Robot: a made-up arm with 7 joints. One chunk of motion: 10 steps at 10 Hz.
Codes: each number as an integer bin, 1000 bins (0 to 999) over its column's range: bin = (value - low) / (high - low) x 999, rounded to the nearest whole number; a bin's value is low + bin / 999 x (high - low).
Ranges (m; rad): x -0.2..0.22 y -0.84..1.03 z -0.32..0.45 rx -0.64..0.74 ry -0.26..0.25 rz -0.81..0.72
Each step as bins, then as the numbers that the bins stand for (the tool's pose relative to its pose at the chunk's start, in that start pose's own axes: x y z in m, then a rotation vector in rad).
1 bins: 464 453 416 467 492 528
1 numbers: -0.0049 0.0080 0.0006 0.0051 -0.0088 -0.0014
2 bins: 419 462 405 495 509 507
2 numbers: -0.0238 0.0248 -0.0078 0.0438 -0.0002 -0.0335
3 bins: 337 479 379 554 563 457
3 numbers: -0.0583 0.0566 -0.0279 0.1253 0.0274 -0.1101
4 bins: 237 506 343 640 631 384
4 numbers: -0.1004 0.1072 -0.0556 0.2441 0.0621 -0.2219
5 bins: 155 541 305 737 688 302
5 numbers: -0.1348 0.1727 -0.0849 0.3781 0.0912 -0.3475
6 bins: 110 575 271 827 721 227
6 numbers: -0.1538 0.2363 -0.1111 0.5024 0.1081 -0.4623
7 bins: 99 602 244 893 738 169
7 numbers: -0.1584 0.2869 -0.1319 0.5936 0.1168 -0.5512
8 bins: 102 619 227 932 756 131
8 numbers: -0.1571 0.3187 -0.1450 0.6474 0.1259 -0.6094
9 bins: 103 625 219 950 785 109
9 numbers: -0.1567 0.3299 -0.1512 0.6723 0.1408 -0.6431
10 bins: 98 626 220 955 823 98
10 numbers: -0.1588 0.3318 -0.1504 0.6792 0.1602 -0.6599
